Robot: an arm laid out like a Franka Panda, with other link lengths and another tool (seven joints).
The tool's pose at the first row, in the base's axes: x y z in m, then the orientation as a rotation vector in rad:
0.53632, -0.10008, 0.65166, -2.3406, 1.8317, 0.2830
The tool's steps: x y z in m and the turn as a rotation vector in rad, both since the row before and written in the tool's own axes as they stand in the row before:
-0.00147, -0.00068, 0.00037, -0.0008, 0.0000, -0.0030
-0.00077, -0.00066, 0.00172, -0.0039, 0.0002, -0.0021
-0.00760, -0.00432, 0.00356, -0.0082, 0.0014, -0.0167
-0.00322, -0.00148, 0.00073, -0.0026, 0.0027, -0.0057
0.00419, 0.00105, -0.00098, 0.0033, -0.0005, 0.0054
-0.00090, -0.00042, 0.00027, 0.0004, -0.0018, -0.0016
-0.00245, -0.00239, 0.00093, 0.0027, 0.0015, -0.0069
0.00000, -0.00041, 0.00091, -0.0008, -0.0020, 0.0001
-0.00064, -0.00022, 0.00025, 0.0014, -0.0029, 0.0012
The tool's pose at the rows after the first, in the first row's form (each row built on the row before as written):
0.53662, -0.09845, 0.65166, -2.3437, 1.8283, 0.2834
0.53699, -0.09716, 0.65018, -2.3482, 1.8269, 0.2867
0.53916, -0.08811, 0.64858, -2.3685, 1.8093, 0.2911
0.53972, -0.08454, 0.64865, -2.3765, 1.8041, 0.2899
0.53987, -0.08897, 0.64860, -2.3695, 1.8096, 0.2879
0.54003, -0.08795, 0.64855, -2.3695, 1.8067, 0.2894
0.54165, -0.08481, 0.64824, -2.3743, 1.7981, 0.2843
0.54199, -0.08449, 0.64736, -2.3736, 1.7976, 0.2874
0.54202, -0.08377, 0.64727, -2.3700, 1.7974, 0.2895

